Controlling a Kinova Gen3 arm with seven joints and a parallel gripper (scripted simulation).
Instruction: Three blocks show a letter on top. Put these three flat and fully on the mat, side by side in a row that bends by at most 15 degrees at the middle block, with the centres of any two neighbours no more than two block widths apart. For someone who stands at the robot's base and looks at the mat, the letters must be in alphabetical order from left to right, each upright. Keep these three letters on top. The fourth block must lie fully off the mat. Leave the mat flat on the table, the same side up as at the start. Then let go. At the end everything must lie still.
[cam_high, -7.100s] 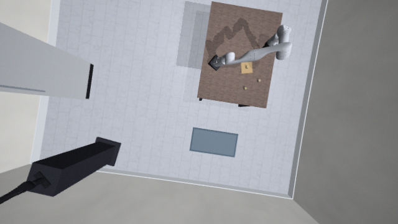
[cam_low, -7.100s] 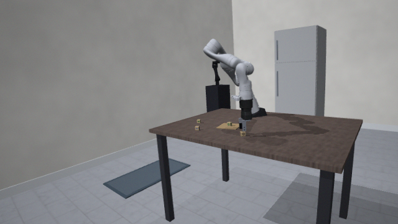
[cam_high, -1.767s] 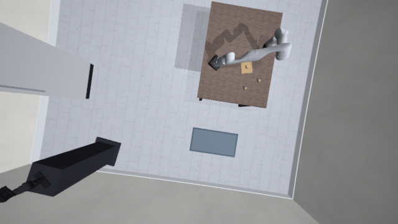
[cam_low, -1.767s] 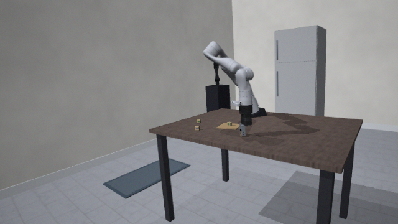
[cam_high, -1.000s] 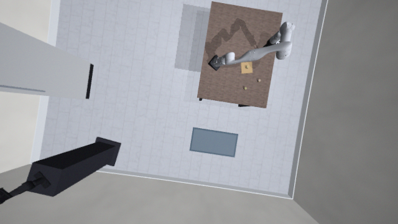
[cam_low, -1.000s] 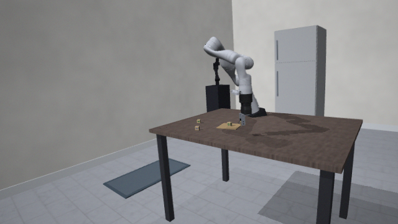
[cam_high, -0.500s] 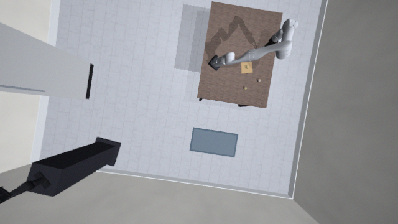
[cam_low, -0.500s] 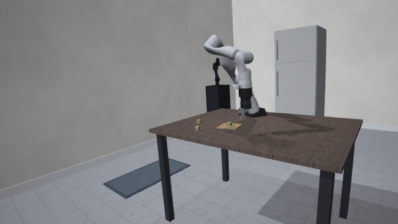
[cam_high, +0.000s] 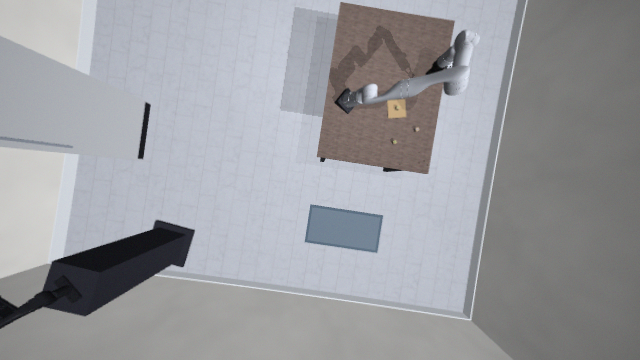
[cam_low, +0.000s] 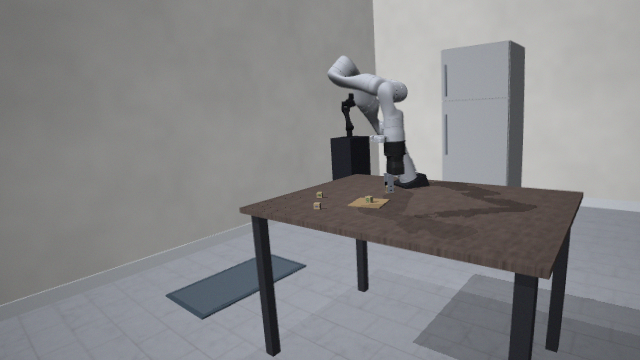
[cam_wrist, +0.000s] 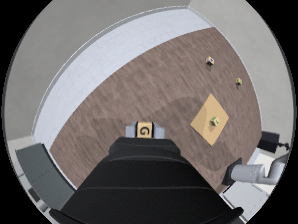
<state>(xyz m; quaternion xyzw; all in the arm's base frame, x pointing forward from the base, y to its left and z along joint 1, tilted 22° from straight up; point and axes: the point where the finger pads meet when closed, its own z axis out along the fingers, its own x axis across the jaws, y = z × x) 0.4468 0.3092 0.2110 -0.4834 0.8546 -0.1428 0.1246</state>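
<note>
Now: the mat 210 mm to the right of my hand, 120 mm below it and 120 mm behind it. Round my hand: tan block: 320 mm to the right, 100 mm below, 70 mm ahead.
</note>
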